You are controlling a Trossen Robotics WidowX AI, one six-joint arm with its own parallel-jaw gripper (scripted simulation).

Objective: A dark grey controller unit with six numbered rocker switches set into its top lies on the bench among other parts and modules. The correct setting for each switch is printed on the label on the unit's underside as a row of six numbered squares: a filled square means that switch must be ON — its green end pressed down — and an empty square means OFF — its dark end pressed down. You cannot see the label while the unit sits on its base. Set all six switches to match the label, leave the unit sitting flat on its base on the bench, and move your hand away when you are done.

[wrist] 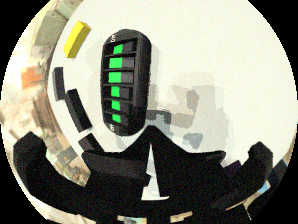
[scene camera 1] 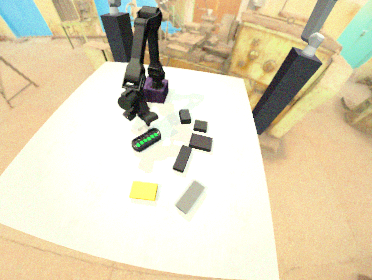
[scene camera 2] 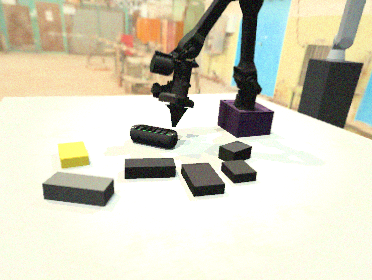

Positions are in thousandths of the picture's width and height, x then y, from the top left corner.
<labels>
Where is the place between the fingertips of my gripper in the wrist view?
508,574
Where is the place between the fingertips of my gripper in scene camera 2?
466,455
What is my gripper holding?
Nothing.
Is my gripper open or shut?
Shut.
</labels>
